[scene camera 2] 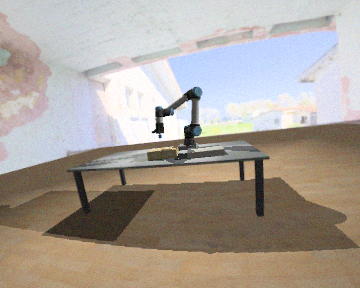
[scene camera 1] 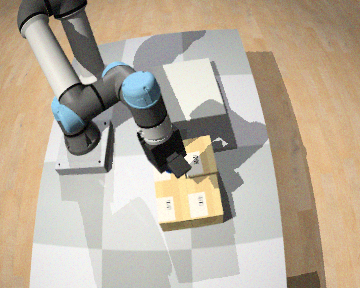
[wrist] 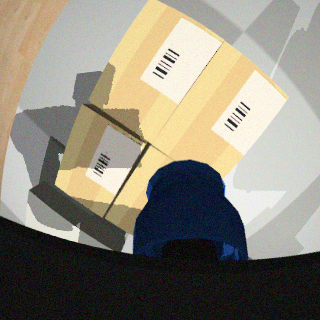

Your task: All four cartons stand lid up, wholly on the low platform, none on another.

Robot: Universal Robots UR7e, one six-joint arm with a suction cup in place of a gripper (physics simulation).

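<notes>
Four tan cartons stand in a two-by-two block on the table, off the low platform. The front-left carton and front-right carton have white barcode labels on top. The back-right carton is partly shaded, its label also on top. The back-left carton is mostly hidden by my suction cup and wrist. My gripper is open, with nothing on the cup, and hangs above the block near the back-left carton.
The arm's square base plate is bolted at the table's left side in scene camera 1. The platform is behind the cartons there, its near side in shadow. The table stands on a wooden floor.
</notes>
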